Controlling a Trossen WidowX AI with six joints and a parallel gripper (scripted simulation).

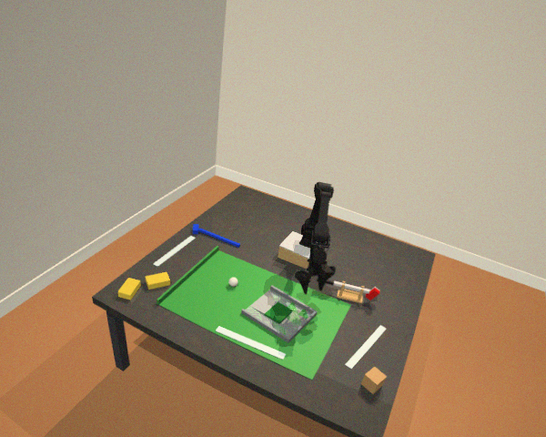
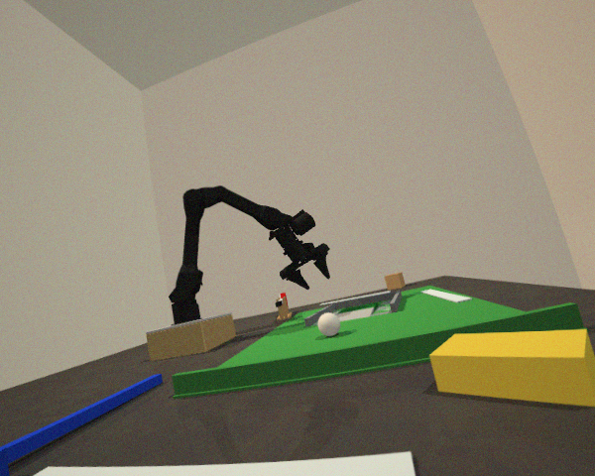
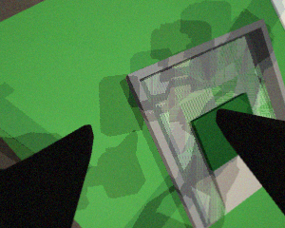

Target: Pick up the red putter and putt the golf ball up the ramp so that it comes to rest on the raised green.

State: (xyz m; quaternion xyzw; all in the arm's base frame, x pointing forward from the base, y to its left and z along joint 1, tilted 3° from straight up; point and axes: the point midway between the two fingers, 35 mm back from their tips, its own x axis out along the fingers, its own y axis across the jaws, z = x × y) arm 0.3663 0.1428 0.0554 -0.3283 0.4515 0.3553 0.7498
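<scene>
My gripper tip is 170 mm past the red putter, 130 mm to the right of it and 40 mm above it. The rest, counted from my gripper tip: white golf ball (360 mm to the right, 70 mm below, 40 mm ahead); then tan cube (350 mm to the left, 290 mm ahead, 70 mm below); then small wooden stand (170 mm behind, 150 mm to the left, 60 mm below).
</scene>
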